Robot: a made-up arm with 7 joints.
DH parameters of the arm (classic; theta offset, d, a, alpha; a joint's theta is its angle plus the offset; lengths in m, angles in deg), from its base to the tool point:
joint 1: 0 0.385 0 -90
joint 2: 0 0 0 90
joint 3: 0 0.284 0.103 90
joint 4: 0 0 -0.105 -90
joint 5: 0 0.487 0 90
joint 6: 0 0 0.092 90
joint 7: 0 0 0 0
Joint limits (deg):
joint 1: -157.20..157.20
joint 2: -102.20..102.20
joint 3: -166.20..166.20
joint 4: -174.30..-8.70
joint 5: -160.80..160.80
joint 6: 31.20..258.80
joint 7: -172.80..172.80
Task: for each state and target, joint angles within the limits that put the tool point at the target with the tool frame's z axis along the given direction. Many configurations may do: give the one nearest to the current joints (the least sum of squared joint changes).
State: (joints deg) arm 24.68 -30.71 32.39 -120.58 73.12 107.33 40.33
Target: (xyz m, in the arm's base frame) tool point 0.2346 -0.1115 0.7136 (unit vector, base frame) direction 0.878 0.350 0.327
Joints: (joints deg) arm -8.18 -79.69 -0.29 -158.93 109.32 149.87 40.33
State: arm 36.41 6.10 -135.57 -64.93 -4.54 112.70 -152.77
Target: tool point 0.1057 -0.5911 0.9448 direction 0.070 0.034 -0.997
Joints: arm 44.90 3.54 -127.77 -70.87 7.61 67.43 -152.77
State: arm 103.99 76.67 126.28 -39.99 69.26 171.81 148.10
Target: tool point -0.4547 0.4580 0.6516 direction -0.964 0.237 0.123
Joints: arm 83.65 83.11 121.81 -86.24 78.91 205.86 148.10
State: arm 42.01 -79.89 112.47 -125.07 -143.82 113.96 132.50
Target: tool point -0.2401 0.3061 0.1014 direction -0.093 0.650 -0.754
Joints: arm 1.49 -40.61 135.61 -135.36 -160.80 165.51 132.50
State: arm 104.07 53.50 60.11 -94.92 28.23 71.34 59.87
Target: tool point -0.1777 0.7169 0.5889 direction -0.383 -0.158 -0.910
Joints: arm 73.65 11.90 33.20 -97.84 18.46 104.42 59.87
